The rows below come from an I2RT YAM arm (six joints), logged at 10 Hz.
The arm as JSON. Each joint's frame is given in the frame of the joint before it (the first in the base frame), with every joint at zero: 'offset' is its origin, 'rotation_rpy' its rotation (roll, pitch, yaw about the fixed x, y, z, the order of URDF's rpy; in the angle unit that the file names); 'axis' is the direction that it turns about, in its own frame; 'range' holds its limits. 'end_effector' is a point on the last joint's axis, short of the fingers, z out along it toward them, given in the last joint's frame.
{
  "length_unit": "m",
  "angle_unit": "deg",
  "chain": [
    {
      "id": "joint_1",
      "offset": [
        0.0,
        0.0,
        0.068
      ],
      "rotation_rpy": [
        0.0,
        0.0,
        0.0
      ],
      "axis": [
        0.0,
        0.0,
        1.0
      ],
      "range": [
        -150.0,
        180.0
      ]
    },
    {
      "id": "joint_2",
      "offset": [
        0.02,
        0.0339,
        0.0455
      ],
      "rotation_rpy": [
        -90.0,
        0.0,
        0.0
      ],
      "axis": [
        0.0,
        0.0,
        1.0
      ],
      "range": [
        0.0,
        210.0
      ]
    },
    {
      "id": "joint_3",
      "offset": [
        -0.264,
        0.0,
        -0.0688
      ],
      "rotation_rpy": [
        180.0,
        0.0,
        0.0
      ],
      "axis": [
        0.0,
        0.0,
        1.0
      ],
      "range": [
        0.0,
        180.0
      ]
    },
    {
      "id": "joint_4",
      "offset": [
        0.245,
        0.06,
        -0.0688
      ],
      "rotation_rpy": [
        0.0,
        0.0,
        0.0
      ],
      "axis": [
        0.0,
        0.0,
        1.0
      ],
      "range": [
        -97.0,
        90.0
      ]
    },
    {
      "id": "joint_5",
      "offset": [
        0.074,
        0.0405,
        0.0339
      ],
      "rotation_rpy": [
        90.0,
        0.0,
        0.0
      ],
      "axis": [
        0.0,
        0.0,
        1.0
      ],
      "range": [
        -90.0,
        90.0
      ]
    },
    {
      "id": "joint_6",
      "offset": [
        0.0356,
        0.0,
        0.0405
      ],
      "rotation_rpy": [
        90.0,
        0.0,
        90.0
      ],
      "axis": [
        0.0,
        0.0,
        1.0
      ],
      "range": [
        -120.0,
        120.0
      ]
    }
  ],
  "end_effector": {
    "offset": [
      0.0,
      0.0,
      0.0
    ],
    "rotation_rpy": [
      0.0,
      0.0,
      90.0
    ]
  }
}
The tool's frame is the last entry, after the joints.
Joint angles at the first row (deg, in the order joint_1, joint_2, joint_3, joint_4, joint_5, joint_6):
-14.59, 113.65, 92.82, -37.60, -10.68, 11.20
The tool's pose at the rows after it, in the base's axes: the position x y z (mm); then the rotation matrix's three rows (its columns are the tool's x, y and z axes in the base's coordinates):
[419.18, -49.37, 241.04], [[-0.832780, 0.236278, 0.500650], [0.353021, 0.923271, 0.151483], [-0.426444, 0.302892, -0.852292]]
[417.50, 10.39, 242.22], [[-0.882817, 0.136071, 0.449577], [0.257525, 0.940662, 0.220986], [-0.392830, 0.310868, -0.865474]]
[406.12, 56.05, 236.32], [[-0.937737, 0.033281, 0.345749], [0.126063, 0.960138, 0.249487], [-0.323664, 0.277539, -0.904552]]
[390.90, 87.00, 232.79], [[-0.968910, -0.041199, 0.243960], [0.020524, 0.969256, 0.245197], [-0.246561, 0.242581, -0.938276]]
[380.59, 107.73, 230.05], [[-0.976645, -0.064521, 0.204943], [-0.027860, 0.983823, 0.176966], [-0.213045, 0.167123, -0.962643]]
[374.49, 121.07, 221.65], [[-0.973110, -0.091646, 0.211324], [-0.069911, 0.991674, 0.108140], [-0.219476, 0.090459, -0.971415]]
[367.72, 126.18, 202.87], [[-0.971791, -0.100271, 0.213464], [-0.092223, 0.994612, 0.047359], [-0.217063, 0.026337, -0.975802]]
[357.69, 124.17, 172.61], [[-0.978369, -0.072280, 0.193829], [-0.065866, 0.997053, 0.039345], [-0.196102, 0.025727, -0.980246]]
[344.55, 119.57, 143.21], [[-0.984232, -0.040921, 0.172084], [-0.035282, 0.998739, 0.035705], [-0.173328, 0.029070, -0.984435]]
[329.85, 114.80, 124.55], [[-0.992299, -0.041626, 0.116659], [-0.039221, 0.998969, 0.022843], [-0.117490, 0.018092, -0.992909]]
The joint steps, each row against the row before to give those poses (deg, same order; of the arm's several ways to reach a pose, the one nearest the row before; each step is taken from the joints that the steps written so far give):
6.82, -1.91, 0.00, -4.31, -1.90, 2.87
8.13, -0.43, 0.00, -2.08, -0.02, 1.57
6.47, 0.28, 0.00, -4.83, 0.68, -1.64
4.74, 0.00, 0.00, -5.33, 0.89, -1.38
3.63, 0.07, -0.11, -2.67, 4.31, 0.72
2.52, 0.02, -1.77, 1.12, 4.50, -0.06
1.35, 0.00, -4.22, 3.21, 3.65, 0.04
0.22, 0.00, -7.00, 5.75, 0.11, 1.82
-0.02, 0.00, -7.08, 5.81, -0.22, 1.81
0.02, 0.00, -4.54, 1.27, -0.35, -0.04

